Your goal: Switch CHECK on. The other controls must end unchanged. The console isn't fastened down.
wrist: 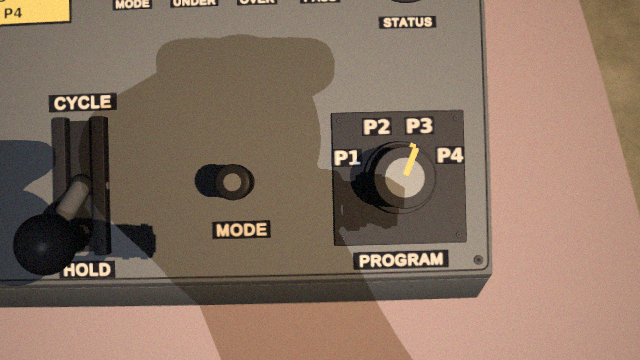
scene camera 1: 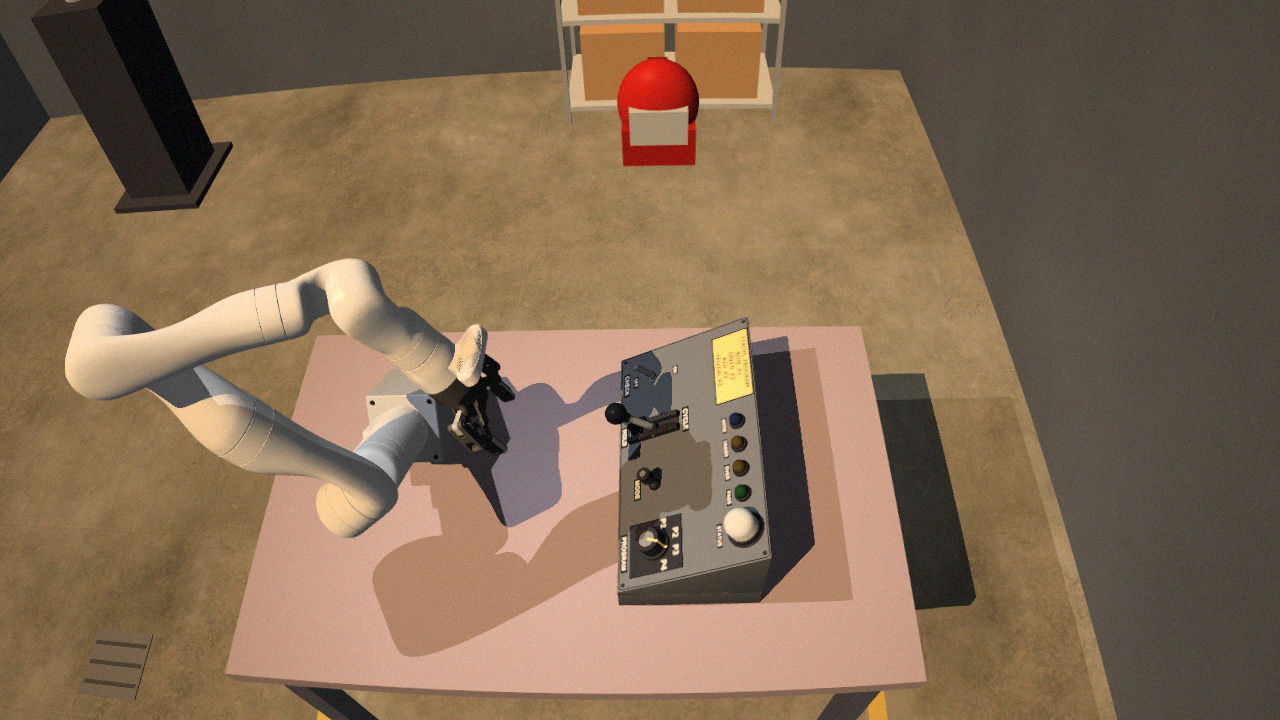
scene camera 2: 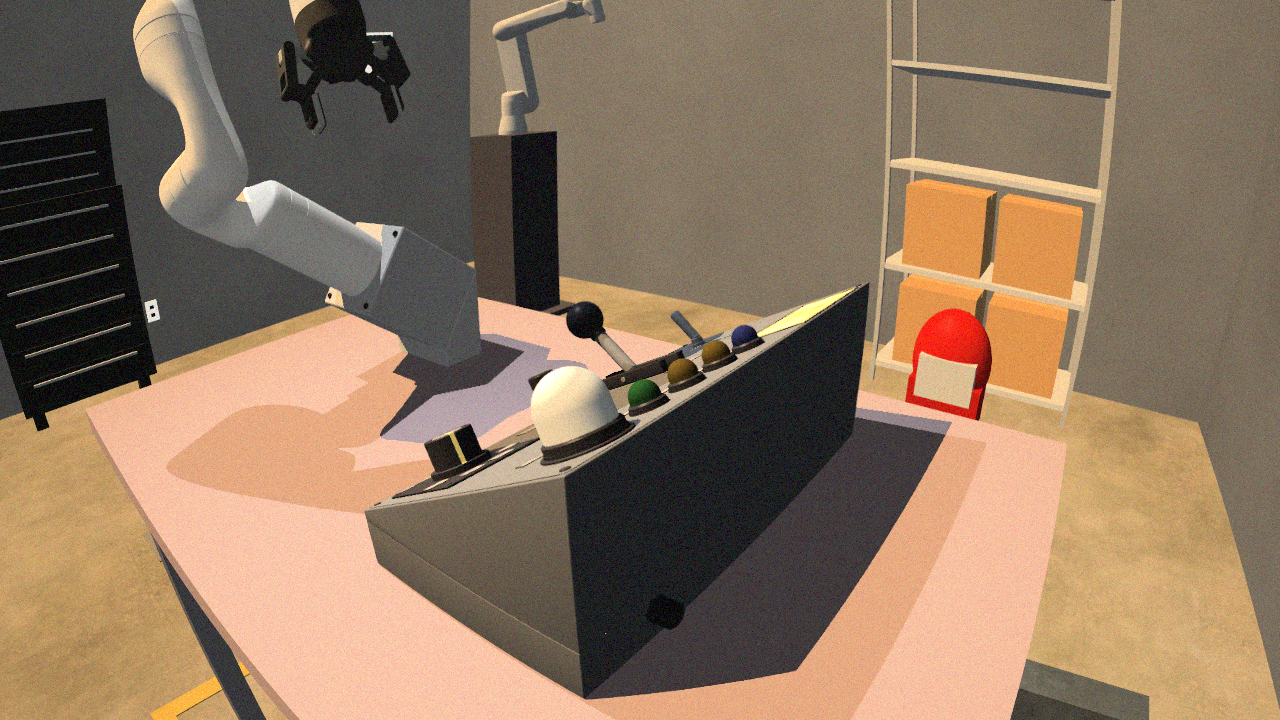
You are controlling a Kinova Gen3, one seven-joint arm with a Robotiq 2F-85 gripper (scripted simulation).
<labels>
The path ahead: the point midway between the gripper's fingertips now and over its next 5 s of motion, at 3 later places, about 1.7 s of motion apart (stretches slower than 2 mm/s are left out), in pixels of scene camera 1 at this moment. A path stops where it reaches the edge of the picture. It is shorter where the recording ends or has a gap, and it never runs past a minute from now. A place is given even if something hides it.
My gripper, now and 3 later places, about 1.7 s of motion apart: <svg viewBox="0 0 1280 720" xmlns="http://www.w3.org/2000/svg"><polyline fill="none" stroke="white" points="506,424 518,392 555,347 600,327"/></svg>
</labels>
